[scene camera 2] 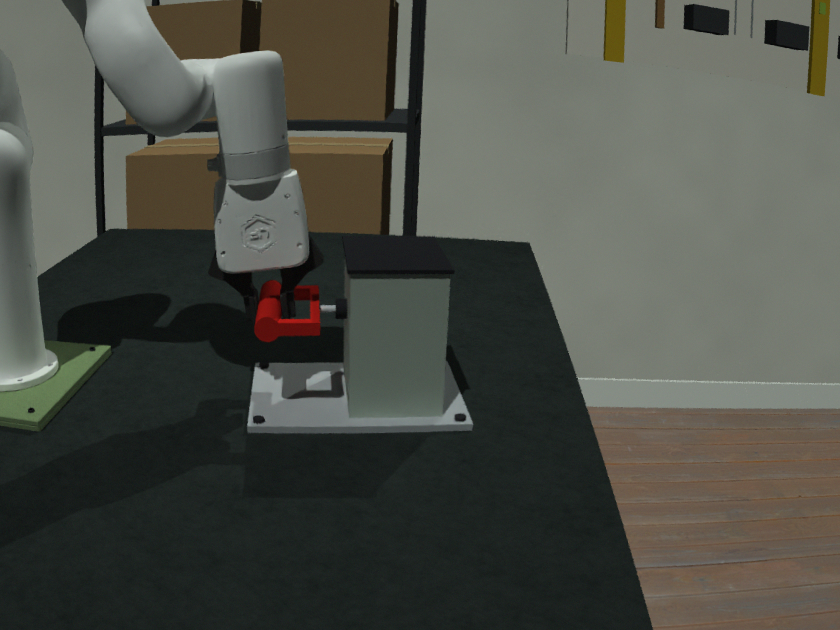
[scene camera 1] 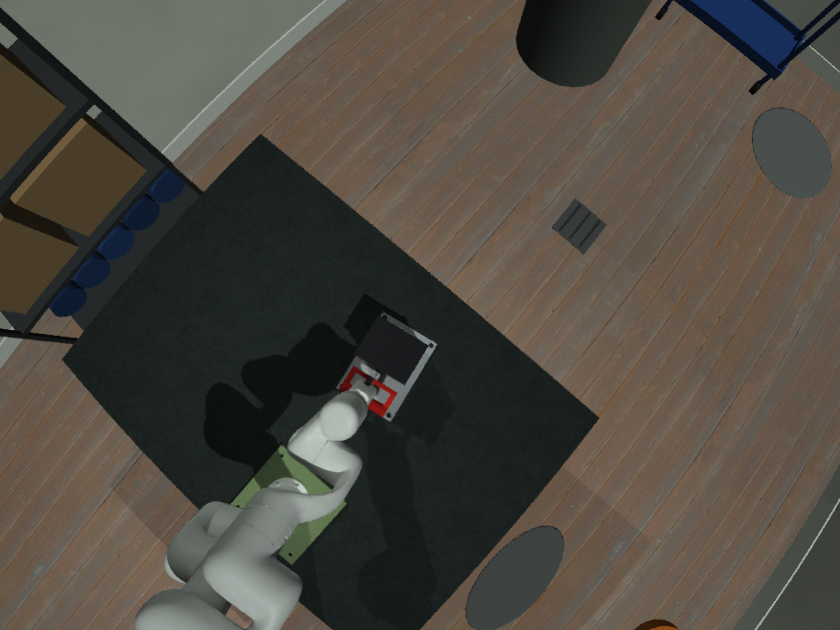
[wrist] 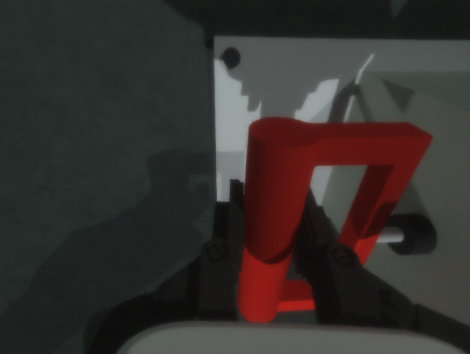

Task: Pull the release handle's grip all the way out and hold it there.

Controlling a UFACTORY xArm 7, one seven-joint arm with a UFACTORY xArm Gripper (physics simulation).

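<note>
The release handle's red grip [scene camera 1: 379,408] [scene camera 2: 268,320] [wrist: 272,200] is a thick round bar on a rectangular red frame. A short metal rod [scene camera 2: 327,308] [wrist: 391,235] joins the frame to a black collar [scene camera 2: 341,308] [wrist: 417,235] on the side of a pale green housing [scene camera 2: 396,345] with a black top. My gripper [scene camera 2: 270,306] points down and is shut on the bar, one dark finger on the outer side and one inside the frame opening. In scene camera 1 the wrist hides the fingers.
The housing stands on a light base plate [scene camera 1: 409,386] [scene camera 2: 298,412] bolted to the dark mat [scene camera 1: 474,379] [scene camera 2: 474,542]. The arm's green mounting plate [scene camera 1: 298,542] [scene camera 2: 67,372] is nearby. A shelf rack [scene camera 2: 413,135] with cardboard boxes [scene camera 2: 325,61] stands behind.
</note>
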